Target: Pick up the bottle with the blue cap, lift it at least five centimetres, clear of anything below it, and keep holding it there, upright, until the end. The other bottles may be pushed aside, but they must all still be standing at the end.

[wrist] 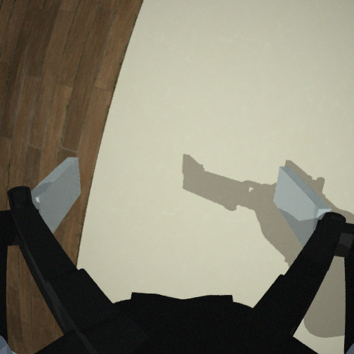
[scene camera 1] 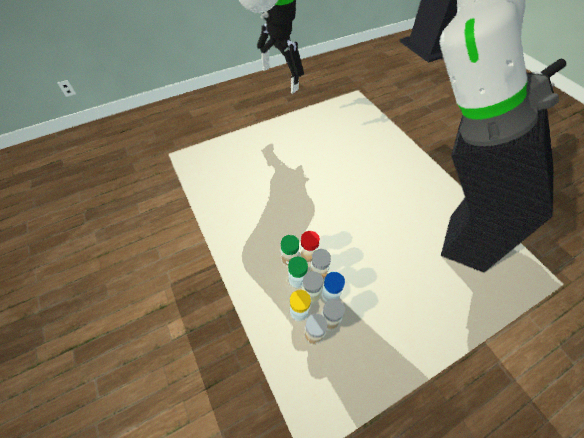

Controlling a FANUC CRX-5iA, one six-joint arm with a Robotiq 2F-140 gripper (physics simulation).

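Places are measured from the arm's base along level axes (x back, y right, z up), in centimetres.
Where they show: gripper, fingertip midpoint: (scene camera 1: 280, 79); arm's base at its link origin: (scene camera 1: 497, 124).
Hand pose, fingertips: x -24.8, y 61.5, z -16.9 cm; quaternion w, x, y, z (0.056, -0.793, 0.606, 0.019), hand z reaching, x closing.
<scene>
Each offset is from my fingertips to the centre of the thing. Level surfaces: height alone.
The bottle with the blue cap @(dy -66.3, dx -16.6, dz -21.8 cm) (scene camera 1: 334, 283) stands upright at the right side of a tight group of bottles in the scene view. A grey-capped bottle @(dy -63.4, dx -21.7, dz -21.8 cm) (scene camera 1: 313, 283) is close on its left and another grey-capped bottle @(dy -72.6, dx -20.7, dz -21.8 cm) (scene camera 1: 334, 311) is close in front of it. My gripper (scene camera 1: 280, 77) (wrist: 178, 179) is open and empty, high up and far behind the group, near the back edge of the mat in the scene view. The bottles do not show in the wrist view.
Also standing in the group are a yellow-capped bottle @(dy -66.5, dx -27.3, dz -21.8 cm) (scene camera 1: 300, 301), green-capped bottles @(dy -50.3, dx -22.0, dz -21.8 cm) (scene camera 1: 290, 245) @(dy -57.6, dx -23.2, dz -21.8 cm) (scene camera 1: 298, 267), a red-capped bottle @(dy -51.7, dx -16.1, dz -21.8 cm) (scene camera 1: 310, 240) and more grey-capped bottles @(dy -58.5, dx -16.2, dz -21.8 cm) (scene camera 1: 321, 259) @(dy -74.0, dx -26.7, dz -21.8 cm) (scene camera 1: 316, 326). They stand on a cream mat @(dz -27.1 cm) (scene camera 1: 225, 170) (wrist: 200, 75). The robot's dark pedestal (scene camera 1: 505, 195) is at the right.
</scene>
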